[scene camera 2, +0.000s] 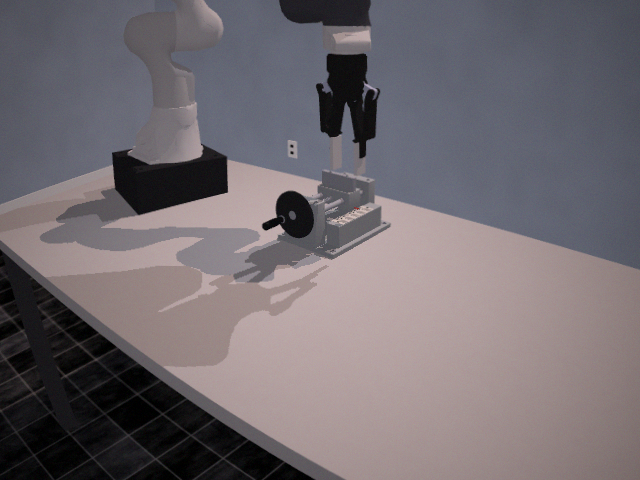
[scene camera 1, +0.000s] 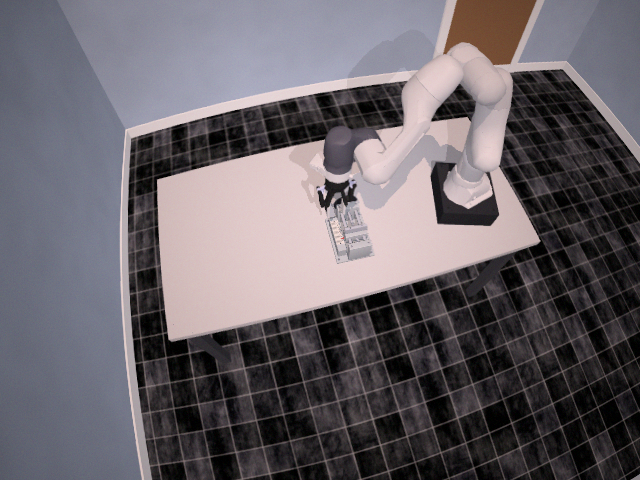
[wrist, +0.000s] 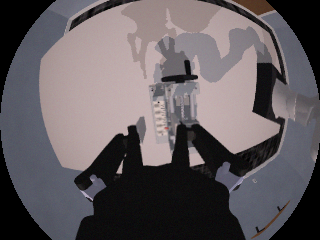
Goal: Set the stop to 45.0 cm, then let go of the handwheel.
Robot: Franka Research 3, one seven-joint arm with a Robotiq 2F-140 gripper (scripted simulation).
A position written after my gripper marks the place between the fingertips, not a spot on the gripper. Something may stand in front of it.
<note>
In view: my gripper (scene camera 2: 347, 171).
My gripper shows as well in the wrist view (wrist: 157, 121).
</note>
